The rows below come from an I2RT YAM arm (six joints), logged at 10 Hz.
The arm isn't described. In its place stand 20 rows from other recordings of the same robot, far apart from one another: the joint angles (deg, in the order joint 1, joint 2, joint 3, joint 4, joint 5, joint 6), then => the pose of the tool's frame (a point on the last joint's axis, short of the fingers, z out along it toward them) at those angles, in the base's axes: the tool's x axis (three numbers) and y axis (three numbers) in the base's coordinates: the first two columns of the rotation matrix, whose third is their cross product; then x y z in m.
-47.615, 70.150, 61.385, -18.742, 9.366, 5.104 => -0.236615, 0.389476, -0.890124, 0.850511, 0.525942, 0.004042, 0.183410, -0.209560, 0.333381
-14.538, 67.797, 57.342, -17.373, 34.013, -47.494 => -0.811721, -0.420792, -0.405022, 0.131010, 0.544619, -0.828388, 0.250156, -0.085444, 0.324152
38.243, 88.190, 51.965, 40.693, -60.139, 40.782 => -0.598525, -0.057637, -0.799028, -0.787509, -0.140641, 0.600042, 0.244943, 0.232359, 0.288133
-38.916, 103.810, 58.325, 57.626, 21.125, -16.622 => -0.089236, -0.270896, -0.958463, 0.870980, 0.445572, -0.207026, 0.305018, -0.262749, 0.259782
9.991, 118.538, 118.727, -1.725, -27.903, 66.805 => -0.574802, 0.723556, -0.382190, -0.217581, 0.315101, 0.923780, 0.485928, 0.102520, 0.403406
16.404, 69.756, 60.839, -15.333, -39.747, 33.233 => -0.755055, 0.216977, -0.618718, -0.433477, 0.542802, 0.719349, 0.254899, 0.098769, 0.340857
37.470, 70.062, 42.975, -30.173, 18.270, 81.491 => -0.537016, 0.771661, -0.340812, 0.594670, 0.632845, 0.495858, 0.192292, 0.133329, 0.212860
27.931, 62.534, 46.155, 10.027, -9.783, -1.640 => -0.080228, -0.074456, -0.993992, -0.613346, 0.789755, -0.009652, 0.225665, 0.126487, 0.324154
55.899, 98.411, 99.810, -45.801, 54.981, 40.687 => -0.393381, 0.086269, -0.915319, 0.144171, 0.989059, 0.031258, 0.231326, 0.289654, 0.374555
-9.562, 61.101, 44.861, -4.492, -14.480, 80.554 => -0.126108, 0.989807, -0.066177, 0.332896, 0.105066, 0.937092, 0.243928, -0.032064, 0.295318
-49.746, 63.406, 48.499, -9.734, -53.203, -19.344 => -0.249836, -0.011969, -0.968214, -0.101676, 0.994720, 0.013940, 0.177258, -0.165239, 0.304782
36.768, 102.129, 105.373, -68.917, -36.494, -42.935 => -0.072939, -0.738096, -0.670742, -0.993203, -0.007411, 0.116159, 0.274873, 0.231823, 0.351868
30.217, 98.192, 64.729, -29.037, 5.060, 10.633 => -0.839335, -0.276140, -0.468255, -0.316689, 0.948493, 0.008311, 0.300251, 0.171236, 0.192677
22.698, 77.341, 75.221, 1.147, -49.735, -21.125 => 0.328946, -0.114905, -0.937332, -0.894847, 0.279215, -0.348265, 0.271994, 0.143212, 0.420332
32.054, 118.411, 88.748, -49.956, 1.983, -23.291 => -0.558106, -0.815719, -0.152051, -0.811959, 0.574642, -0.102511, 0.346404, 0.215458, 0.168807
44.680, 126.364, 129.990, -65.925, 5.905, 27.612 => -0.866253, -0.208257, -0.454131, -0.297840, 0.945059, 0.134739, 0.335418, 0.326542, 0.304595
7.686, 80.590, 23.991, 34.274, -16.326, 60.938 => -0.520303, 0.776236, -0.356010, 0.141526, 0.489495, 0.860445, 0.258163, 0.044939, 0.161357
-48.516, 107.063, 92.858, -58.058, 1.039, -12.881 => -0.782838, 0.548852, -0.293132, 0.593086, 0.800666, -0.084751, 0.253275, -0.287411, 0.259541
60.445, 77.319, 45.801, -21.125, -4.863, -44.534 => 0.346190, -0.806196, -0.479792, -0.910913, -0.166482, -0.377521, 0.129910, 0.235221, 0.207117
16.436, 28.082, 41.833, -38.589, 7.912, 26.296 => -0.432272, 0.329966, -0.839204, 0.034649, 0.936037, 0.350192, 0.106841, 0.026409, 0.308397
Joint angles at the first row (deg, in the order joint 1, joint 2, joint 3, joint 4, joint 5, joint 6):
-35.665 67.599 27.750 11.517 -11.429 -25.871
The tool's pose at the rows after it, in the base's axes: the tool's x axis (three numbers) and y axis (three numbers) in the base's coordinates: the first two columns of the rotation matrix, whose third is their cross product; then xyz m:
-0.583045, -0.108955, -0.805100, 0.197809, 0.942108, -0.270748, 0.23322, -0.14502, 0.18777
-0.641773, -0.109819, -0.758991, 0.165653, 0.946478, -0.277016, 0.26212, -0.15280, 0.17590
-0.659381, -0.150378, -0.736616, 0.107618, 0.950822, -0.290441, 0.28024, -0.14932, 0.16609
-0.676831, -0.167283, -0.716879, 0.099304, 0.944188, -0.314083, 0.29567, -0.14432, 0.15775
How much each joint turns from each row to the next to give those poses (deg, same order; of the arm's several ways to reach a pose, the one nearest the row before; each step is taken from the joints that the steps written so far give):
2.568 10.026 6.351 -0.339 1.954 1.332
2.005 8.700 5.803 -1.200 2.192 -0.860
2.261 4.608 2.428 0.646 0.299 -1.542
2.374 3.643 1.832 1.179 2.917 0.040

